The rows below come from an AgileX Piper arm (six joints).
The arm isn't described. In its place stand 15 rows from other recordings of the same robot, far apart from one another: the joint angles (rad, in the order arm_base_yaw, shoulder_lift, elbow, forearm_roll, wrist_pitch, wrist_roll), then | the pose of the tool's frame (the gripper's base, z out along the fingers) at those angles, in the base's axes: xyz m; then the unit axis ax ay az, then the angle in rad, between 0 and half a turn.
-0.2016 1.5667 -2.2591 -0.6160 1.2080 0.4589 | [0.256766 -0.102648 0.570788 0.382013 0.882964 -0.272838 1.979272]
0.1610 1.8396 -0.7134 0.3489 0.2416 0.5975 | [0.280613 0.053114 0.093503 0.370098 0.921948 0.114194 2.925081]
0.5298 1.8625 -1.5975 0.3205 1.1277 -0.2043 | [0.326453 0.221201 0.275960 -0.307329 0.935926 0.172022 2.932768]
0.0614 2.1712 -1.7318 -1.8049 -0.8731 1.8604 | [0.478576 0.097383 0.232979 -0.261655 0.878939 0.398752 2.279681]
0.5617 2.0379 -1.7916 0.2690 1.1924 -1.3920 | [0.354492 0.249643 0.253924 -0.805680 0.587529 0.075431 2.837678]
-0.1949 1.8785 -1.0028 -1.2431 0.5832 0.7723 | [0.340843 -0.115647 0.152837 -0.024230 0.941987 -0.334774 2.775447]
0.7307 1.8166 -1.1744 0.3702 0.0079 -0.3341 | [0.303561 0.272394 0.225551 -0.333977 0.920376 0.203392 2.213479]
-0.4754 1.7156 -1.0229 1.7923 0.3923 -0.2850 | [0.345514 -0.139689 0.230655 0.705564 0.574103 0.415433 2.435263]
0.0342 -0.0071 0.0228 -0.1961 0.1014 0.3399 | [0.056845 0.000149 0.196908 0.064644 0.994945 0.076852 1.604867]
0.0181 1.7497 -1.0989 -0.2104 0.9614 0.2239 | [0.317243 -0.009844 0.189135 0.044340 0.995469 -0.084116 3.075257]
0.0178 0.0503 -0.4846 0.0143 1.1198 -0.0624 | [0.001530 0.001199 0.268501 -0.040374 0.999178 -0.003706 2.169022]
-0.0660 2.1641 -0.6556 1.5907 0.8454 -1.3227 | [0.263252 0.050825 0.031373 0.120939 0.901817 0.414850 3.072335]
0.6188 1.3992 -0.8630 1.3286 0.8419 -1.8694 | [0.183995 0.211919 0.277838 -0.682285 0.623706 0.381417 2.342242]
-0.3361 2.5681 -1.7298 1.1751 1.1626 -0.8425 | [0.460523 -0.079249 0.040548 0.089377 0.878625 0.469074 2.861256]
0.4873 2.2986 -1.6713 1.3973 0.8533 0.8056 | [0.399828 0.288311 0.157159 -0.511886 -0.717632 -0.472205 2.617242]
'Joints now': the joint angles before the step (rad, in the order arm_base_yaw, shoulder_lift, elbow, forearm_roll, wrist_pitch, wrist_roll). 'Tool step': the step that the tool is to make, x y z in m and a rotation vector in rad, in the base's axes. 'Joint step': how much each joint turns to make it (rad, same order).
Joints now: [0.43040 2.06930 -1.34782 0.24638 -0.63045 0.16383]
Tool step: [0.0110 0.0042 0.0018 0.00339 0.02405 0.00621]
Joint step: [-0.00345 0.02907 -0.06959 0.00522 0.06290 -0.00012]
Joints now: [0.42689 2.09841 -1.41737 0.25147 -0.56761 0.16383]
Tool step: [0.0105 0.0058 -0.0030 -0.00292 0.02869 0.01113]
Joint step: [-0.00029 0.03842 -0.06761 0.00140 0.05837 0.00007]
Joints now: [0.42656 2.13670 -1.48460 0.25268 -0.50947 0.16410]
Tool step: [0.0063 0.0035 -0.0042 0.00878 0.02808 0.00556]
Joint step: [-0.00016 0.02678 -0.04011 0.00258 0.03796 0.01249]
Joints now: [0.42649 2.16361 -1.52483 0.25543 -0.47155 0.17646]
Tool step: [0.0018 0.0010 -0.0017 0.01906 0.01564 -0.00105]
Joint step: [0.00012 0.00834 -0.01148 0.00368 0.01210 0.01929]
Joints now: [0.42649 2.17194 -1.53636 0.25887 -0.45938 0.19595]
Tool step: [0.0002 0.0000 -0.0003 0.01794 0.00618 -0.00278]
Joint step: [-0.00002 0.00107 -0.00079 0.00185 -0.00007 0.01753]
